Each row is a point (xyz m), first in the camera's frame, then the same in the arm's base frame.
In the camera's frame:
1: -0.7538 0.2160 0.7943
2: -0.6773 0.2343 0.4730
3: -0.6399 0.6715 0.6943
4: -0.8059 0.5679 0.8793
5: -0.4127 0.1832 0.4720
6: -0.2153 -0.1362 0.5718
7: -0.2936 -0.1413 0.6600
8: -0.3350 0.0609 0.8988
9: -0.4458 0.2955 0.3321
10: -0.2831 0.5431 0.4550
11: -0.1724 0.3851 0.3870
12: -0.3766 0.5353 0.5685
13: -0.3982 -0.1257 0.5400
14: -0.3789 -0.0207 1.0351
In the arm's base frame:
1: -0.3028 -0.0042 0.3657
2: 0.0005 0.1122 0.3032
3: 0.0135 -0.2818 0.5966
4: -0.2423 -0.2204 0.6544
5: 0.0699 -0.0203 0.0790
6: -0.0823 -0.0119 -0.2784
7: -0.1851 -0.0086 -0.2205
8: -0.3135 -0.2286 -0.0341
9: 0.2236 0.0112 0.1720
10: 0.2813 -0.2975 0.2373
11: 0.3089 -0.2378 0.0436
12: 0.1509 -0.2970 0.3058
13: -0.1135 0.1116 -0.1429
14: -0.4774 -0.2285 -0.0511

